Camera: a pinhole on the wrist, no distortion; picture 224 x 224 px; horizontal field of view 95.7 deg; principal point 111.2 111.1 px. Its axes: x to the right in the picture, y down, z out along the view. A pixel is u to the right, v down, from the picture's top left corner.
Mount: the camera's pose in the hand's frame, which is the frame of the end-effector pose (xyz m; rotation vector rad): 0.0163 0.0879 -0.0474 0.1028 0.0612 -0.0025
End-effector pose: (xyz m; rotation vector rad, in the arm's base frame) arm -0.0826 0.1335 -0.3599 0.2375 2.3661 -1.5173
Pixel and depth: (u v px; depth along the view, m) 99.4 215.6 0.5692
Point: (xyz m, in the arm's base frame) 0.2194 -0.1344 -1.1026
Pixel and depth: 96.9 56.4 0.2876
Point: -0.0654 -0.1104 -0.3619
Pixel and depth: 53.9 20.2 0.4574
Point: 0.0738 -0.3594 -0.1170
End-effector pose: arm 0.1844 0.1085 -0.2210 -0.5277 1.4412 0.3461
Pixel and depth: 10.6 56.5 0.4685
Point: 0.6036 0.1941 0.2430
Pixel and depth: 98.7 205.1 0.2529
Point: 0.2221 0.4793 -0.2517
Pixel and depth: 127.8 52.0 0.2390
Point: 0.3776 0.1324 -0.2714
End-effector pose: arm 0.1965 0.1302 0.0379 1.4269 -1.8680 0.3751
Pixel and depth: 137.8 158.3 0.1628
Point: 0.0092 0.0562 0.0347
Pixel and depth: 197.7 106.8 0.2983
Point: 0.0373 -0.2026 0.0920
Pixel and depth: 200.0 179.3 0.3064
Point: -0.1749 -0.1588 0.1263
